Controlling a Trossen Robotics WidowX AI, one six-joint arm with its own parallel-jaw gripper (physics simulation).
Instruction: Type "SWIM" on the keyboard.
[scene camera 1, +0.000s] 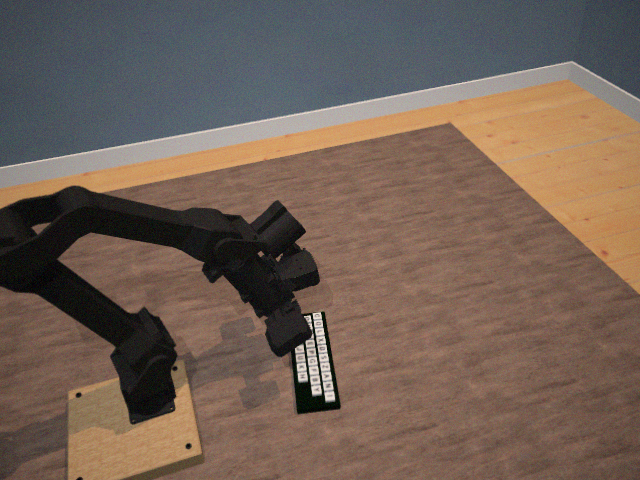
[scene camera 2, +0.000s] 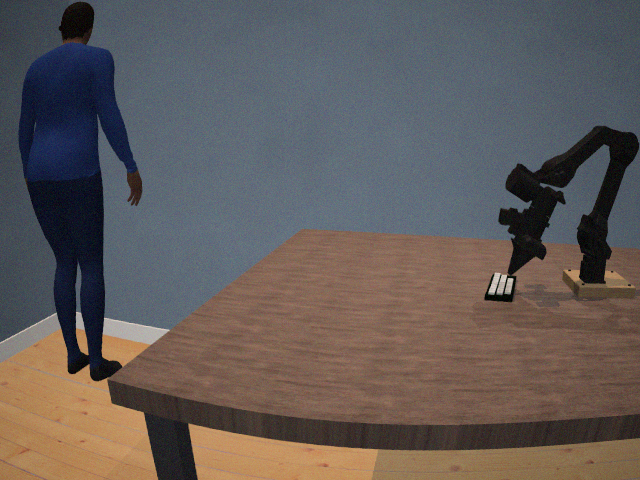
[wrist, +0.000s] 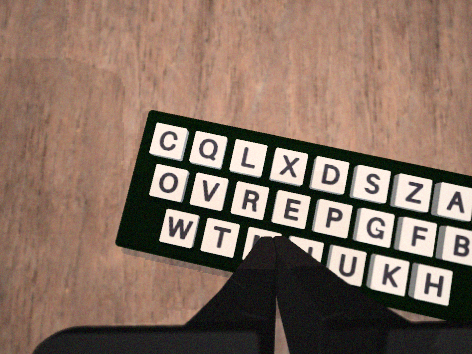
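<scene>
The keyboard is dark green with white letter keys in three rows. My gripper is shut and empty, pointing down at the row with W. In the wrist view its tips cover part of the M key and part of the J key beside it. I cannot tell if the tips touch a key. The S key and the W key show uncovered. The I key is at the end of its row in scene camera 1 and is outside the wrist view.
The keyboard lies on a brown wooden table. The arm's base stands on a light wooden board beside it. A person in blue stands beyond the table's far left corner in scene camera 2.
</scene>
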